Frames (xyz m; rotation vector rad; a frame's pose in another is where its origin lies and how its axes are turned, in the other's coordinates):
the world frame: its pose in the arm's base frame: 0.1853 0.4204 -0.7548 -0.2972 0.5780 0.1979
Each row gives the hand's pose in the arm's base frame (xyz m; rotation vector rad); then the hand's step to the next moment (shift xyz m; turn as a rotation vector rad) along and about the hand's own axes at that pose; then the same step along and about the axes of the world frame.
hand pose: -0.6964 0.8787 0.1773 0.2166 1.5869 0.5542
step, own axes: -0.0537 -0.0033 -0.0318 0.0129 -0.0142 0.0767
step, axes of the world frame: -0.0496 -0.0358 0.0127 0.0739 -0.0065 0.0274
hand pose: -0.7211 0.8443 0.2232 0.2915 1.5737 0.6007
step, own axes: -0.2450 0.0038 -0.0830 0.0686 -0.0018 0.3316
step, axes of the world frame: -0.1778 -0.1646 0.0907 0.3037 0.0228 0.1480
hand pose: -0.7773 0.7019 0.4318 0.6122 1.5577 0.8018
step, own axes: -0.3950 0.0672 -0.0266 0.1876 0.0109 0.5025
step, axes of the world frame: -0.1743 -0.3225 0.1640 0.4805 0.1155 0.2088
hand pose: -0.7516 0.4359 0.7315 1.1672 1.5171 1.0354
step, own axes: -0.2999 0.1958 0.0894 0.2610 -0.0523 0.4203
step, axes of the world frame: -0.0175 -0.3243 0.1755 0.4344 0.2043 0.1307
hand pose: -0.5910 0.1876 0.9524 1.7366 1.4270 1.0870
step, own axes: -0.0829 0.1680 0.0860 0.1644 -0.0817 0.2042
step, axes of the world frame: 0.0586 -0.1656 0.1079 0.2204 0.1600 0.0351
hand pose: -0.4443 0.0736 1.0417 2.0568 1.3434 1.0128
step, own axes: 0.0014 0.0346 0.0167 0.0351 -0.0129 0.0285
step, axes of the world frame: 0.0172 -0.0240 0.0247 0.0321 0.0322 0.0121
